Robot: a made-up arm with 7 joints. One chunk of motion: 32 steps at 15 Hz.
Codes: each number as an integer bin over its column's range. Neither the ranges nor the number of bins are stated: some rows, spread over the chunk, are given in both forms.
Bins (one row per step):
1: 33 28 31 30 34 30 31
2: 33 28 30 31 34 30 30
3: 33 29 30 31 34 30 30
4: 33 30 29 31 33 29 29
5: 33 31 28 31 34 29 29
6: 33 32 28 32 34 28 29
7: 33 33 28 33 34 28 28
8: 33 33 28 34 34 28 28
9: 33 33 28 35 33 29 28
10: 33 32 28 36 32 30 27
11: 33 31 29 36 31 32 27
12: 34 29 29 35 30 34 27
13: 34 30 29 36 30 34 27
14: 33 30 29 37 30 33 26
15: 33 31 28 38 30 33 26
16: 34 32 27 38 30 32 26
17: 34 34 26 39 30 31 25
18: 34 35 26 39 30 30 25
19: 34 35 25 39 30 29 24
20: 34 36 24 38 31 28 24
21: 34 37 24 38 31 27 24
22: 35 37 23 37 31 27 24
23: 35 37 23 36 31 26 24
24: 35 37 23 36 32 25 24
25: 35 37 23 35 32 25 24
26: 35 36 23 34 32 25 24
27: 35 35 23 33 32 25 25
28: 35 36 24 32 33 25 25
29: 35 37 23 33 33 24 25
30: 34 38 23 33 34 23 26
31: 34 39 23 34 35 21 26
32: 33 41 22 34 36 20 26
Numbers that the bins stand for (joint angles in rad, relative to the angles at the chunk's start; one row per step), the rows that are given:
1: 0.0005 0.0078 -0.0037 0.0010 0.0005 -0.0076 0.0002
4: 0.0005 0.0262 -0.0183 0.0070 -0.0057 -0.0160 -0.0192
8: 0.0005 0.0538 -0.0256 0.0251 0.0005 -0.0244 -0.0289
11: 0.0005 0.0354 -0.0183 0.0371 -0.0181 0.0092 -0.0386
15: 0.0005 0.0354 -0.0256 0.0492 -0.0243 0.0176 -0.0483
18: 0.0075 0.0722 -0.0402 0.0552 -0.0243 -0.0076 -0.0579
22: 0.0144 0.0906 -0.0621 0.0432 -0.0181 -0.0329 -0.0676
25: 0.0144 0.0906 -0.0621 0.0311 -0.0119 -0.0497 -0.0676
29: 0.0144 0.0906 -0.0621 0.0190 -0.0057 -0.0581 -0.0579
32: 0.0005 0.1275 -0.0694 0.0251 0.0129 -0.0917 -0.0483
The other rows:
2: 0.0005 0.0078 -0.0110 0.0070 0.0005 -0.0076 -0.0095
3: 0.0005 0.0170 -0.0110 0.0070 0.0005 -0.0076 -0.0095
5: 0.0005 0.0354 -0.0256 0.0070 0.0005 -0.0160 -0.0192
6: 0.0005 0.0446 -0.0256 0.0130 0.0005 -0.0244 -0.0192
7: 0.0005 0.0538 -0.0256 0.0190 0.0005 -0.0244 -0.0289
9: 0.0005 0.0538 -0.0256 0.0311 -0.0057 -0.0160 -0.0289
10: 0.0005 0.0446 -0.0256 0.0371 -0.0119 -0.0076 -0.0386
12: 0.0075 0.0170 -0.0183 0.0311 -0.0243 0.0260 -0.0386
13: 0.0075 0.0262 -0.0183 0.0371 -0.0243 0.0260 -0.0386
14: 0.0005 0.0262 -0.0183 0.0432 -0.0243 0.0176 -0.0483
16: 0.0075 0.0446 -0.0329 0.0492 -0.0243 0.0092 -0.0483
17: 0.0075 0.0630 -0.0402 0.0552 -0.0243 0.0008 -0.0579
19: 0.0075 0.0722 -0.0475 0.0552 -0.0243 -0.0160 -0.0676
20: 0.0075 0.0814 -0.0548 0.0492 -0.0181 -0.0244 -0.0676
21: 0.0075 0.0906 -0.0548 0.0492 -0.0181 -0.0329 -0.0676
23: 0.0144 0.0906 -0.0621 0.0371 -0.0181 -0.0413 -0.0676
24: 0.0144 0.0906 -0.0621 0.0371 -0.0119 -0.0497 -0.0676
26: 0.0144 0.0814 -0.0621 0.0251 -0.0119 -0.0497 -0.0676
27: 0.0144 0.0722 -0.0621 0.0190 -0.0119 -0.0497 -0.0579
28: 0.0144 0.0814 -0.0548 0.0130 -0.0057 -0.0497 -0.0579
30: 0.0075 0.0998 -0.0621 0.0190 0.0005 -0.0665 -0.0483
31: 0.0075 0.1090 -0.0621 0.0251 0.0067 -0.0833 -0.0483

